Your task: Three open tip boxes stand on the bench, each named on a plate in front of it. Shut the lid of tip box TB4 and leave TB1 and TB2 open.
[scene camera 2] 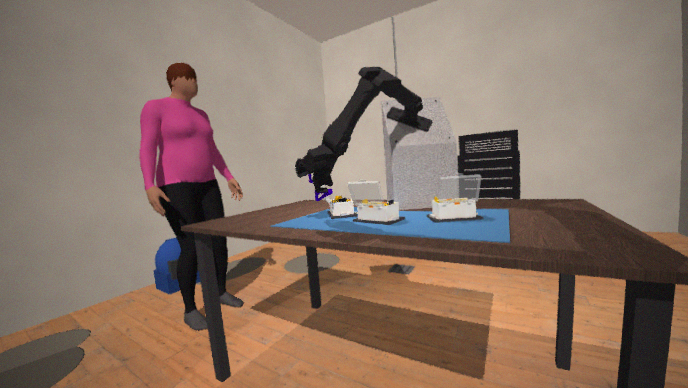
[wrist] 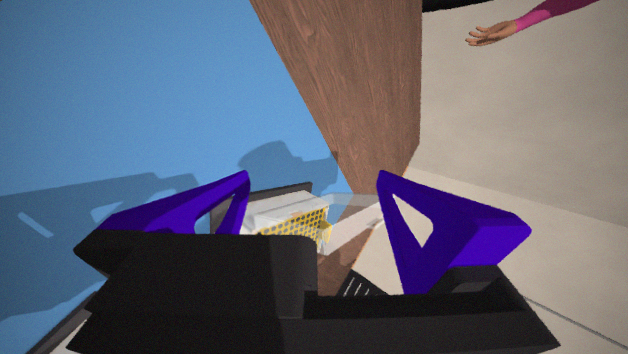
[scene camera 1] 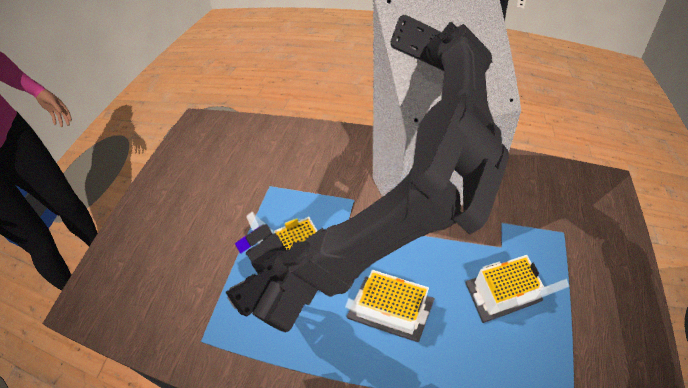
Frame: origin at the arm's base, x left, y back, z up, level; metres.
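Where they show: gripper, fingertip midpoint: (scene camera 2: 314, 191) (wrist: 313, 177); arm's base at its link origin: (scene camera 2: 409, 119) (scene camera 1: 439, 50).
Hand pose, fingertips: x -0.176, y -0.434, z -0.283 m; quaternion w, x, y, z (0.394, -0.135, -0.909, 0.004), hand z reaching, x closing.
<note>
Things, the pixels of their top centre, and the offset from my fingertips. "spot": a spot on its surface instead. Level surfaces: height alone.
- Tip box TB4 at a spot on its surface: (wrist: 287, 207) spot: dx +0.015, dy +0.044, dz -0.038 m
- middle box at its top centre: (scene camera 1: 395, 290) (scene camera 2: 379, 201) dx +0.248, dy +0.102, dz -0.045 m
- right box at its top centre: (scene camera 1: 511, 272) (scene camera 2: 451, 198) dx +0.453, dy +0.242, dz -0.045 m
- blue mat at its surface level: dz -0.111 m
- brown table at its surface level: dz -0.114 m
Tip box TB4 (scene camera 1: 296, 233) (scene camera 2: 342, 207) (wrist: 287, 207) is the left box, partly hidden by the arm in scene camera 1; its name plate does not show. Its translucent lid (scene camera 1: 251, 220) (wrist: 350, 230) stands open. My gripper (scene camera 2: 317, 187) (wrist: 313, 177) is open and empty, above and beside TB4; in the wrist view the box and lid show between and beyond the purple fingers. Whether a finger touches the lid cannot be told. The middle box (scene camera 1: 394, 295) (scene camera 2: 378, 212) and right box (scene camera 1: 512, 280) (scene camera 2: 454, 209) have raised lids; which is TB1 or TB2 is unreadable.
The boxes stand on a blue mat (scene camera 1: 475, 350) (scene camera 2: 495, 227) (wrist: 125, 90) on a brown table (scene camera 1: 150, 200) (scene camera 2: 565, 230) (wrist: 360, 90). The arm reaches from a grey pedestal (scene camera 1: 387, 125) (scene camera 2: 425, 175) over the mat. A person (scene camera 1: 30, 200) (scene camera 2: 180, 145) stands off the table's left side.
</note>
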